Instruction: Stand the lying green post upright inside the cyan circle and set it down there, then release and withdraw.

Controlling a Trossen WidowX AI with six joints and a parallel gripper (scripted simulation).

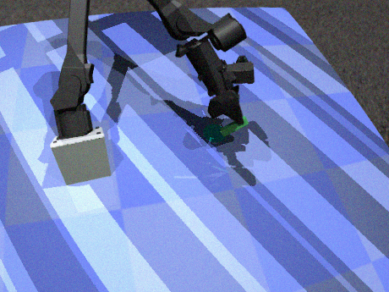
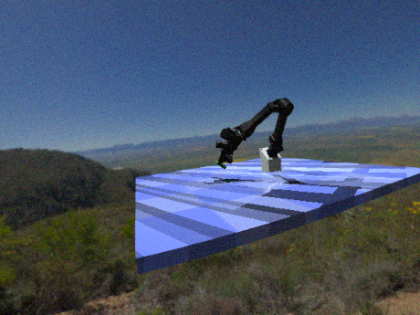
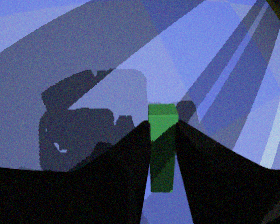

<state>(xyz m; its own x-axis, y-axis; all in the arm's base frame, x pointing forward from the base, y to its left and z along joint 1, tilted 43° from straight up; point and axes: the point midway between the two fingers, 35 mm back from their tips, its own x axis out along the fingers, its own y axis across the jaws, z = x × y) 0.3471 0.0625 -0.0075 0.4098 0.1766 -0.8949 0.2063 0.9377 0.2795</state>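
Now: the cyan circle 100 mm below my gripper tip, 50 mm to the left of it and 40 mm behind it. The rest, counted from my gripper tip: green post 20 mm behind, 10 mm below.
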